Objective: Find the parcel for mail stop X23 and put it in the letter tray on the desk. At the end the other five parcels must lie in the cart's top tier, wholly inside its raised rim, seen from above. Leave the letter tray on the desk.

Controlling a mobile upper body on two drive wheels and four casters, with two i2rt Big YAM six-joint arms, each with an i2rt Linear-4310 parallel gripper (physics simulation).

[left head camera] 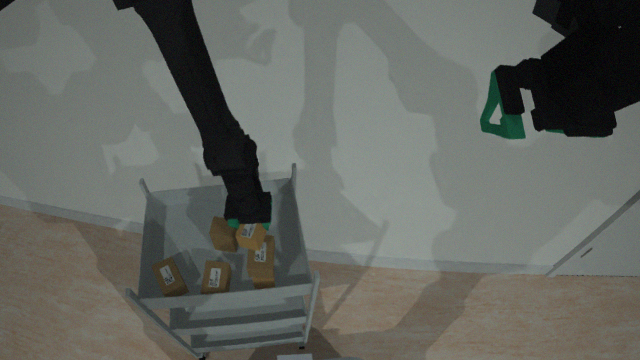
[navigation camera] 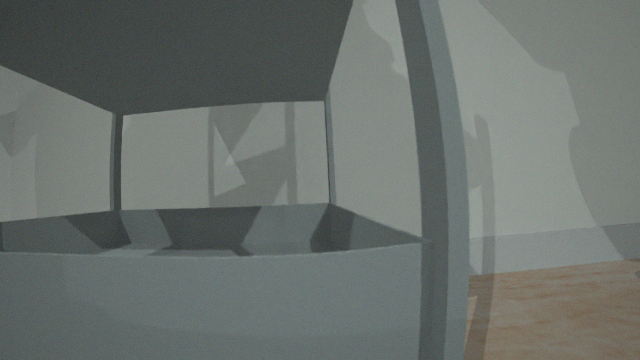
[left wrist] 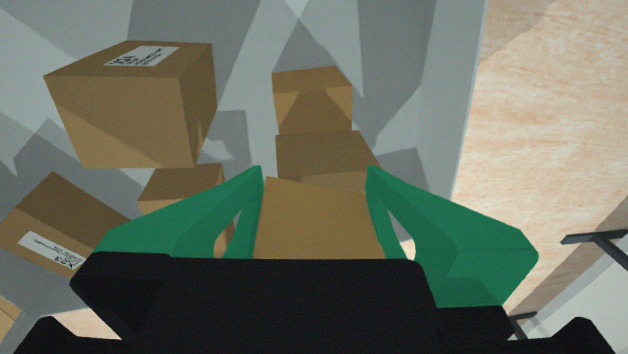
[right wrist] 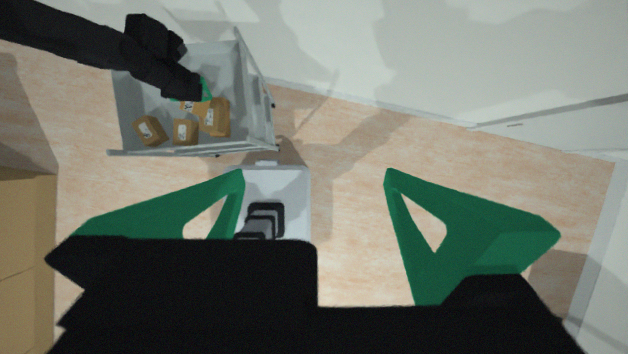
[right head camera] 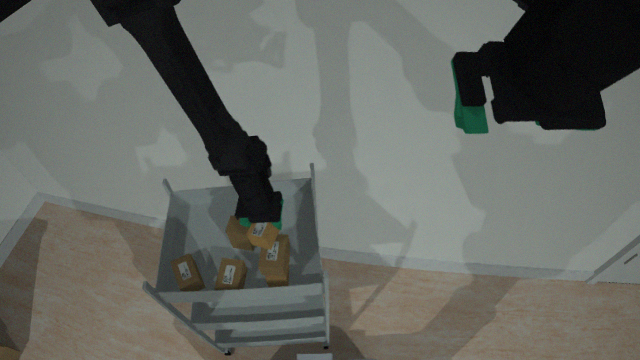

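The X23 parcel lies in the top tier of the cart, in its near left corner. My left gripper is shut on a labelled parcel, held above the tier; its code is unreadable. Beneath or beside it lie a large parcel, a middle parcel, a right parcel and a small parcel. My right gripper is open and empty. Desk and letter tray do not show.
The cart's raised rim and corner posts surround the parcels; its lower tier fills much of the navigation view. A pale wall stands behind the cart. Large cardboard boxes stand at the left in the right wrist view, and a pale grey base near the cart.
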